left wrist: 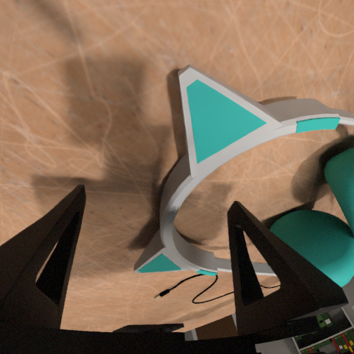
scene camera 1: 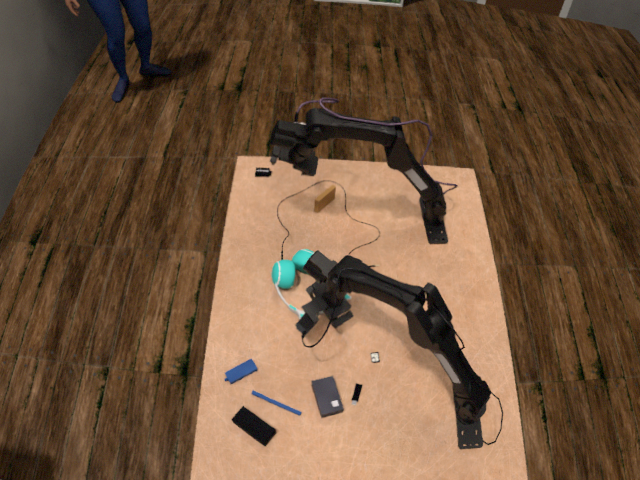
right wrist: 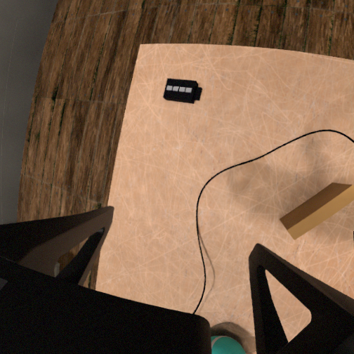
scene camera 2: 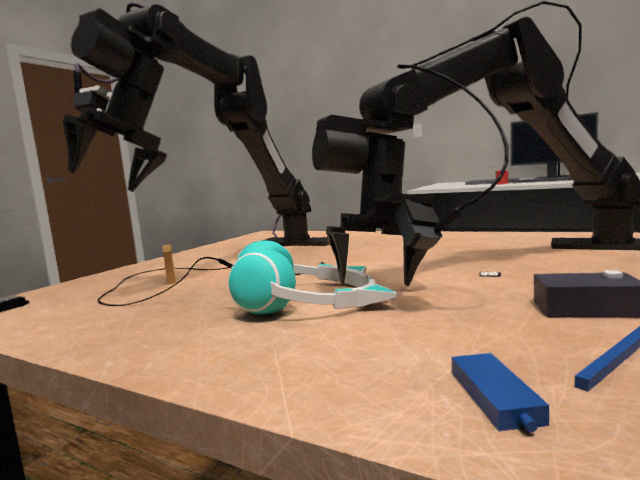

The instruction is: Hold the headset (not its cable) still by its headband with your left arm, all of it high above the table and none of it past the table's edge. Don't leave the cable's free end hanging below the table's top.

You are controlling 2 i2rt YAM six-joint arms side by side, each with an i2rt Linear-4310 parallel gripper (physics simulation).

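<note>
The teal and white headset lies on the table, its headband bearing two cat ears. My left gripper is open and low over the headband: one finger is inside the loop, the other outside beyond the ears. No contact shows. In scene camera 1 the arm hides part of the headband. The black cable lies on the table; its free plug rests there too. My right gripper is open, high above the table's far end.
A wooden block stands within the cable's loop. A small black item lies near the far-left corner. A blue block, blue stick, black slab and dark box lie nearer.
</note>
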